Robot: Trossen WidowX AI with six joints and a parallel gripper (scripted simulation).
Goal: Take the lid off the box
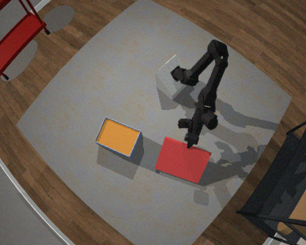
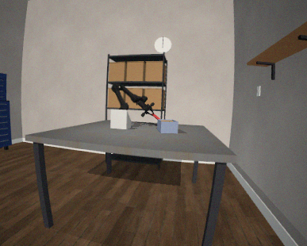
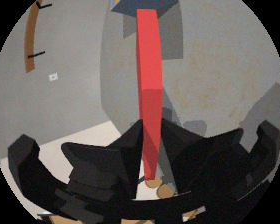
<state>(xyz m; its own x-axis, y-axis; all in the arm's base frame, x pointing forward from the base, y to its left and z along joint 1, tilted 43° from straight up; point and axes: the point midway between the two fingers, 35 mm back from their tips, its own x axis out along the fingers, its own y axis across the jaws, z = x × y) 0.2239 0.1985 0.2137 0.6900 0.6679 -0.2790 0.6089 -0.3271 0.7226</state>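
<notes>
The red lid is 90 mm ahead of my hand, 70 mm below it and 40 mm to the left of it. Round my hand: storage box (280 mm to the right, 220 mm ahead, 90 mm below).
</notes>
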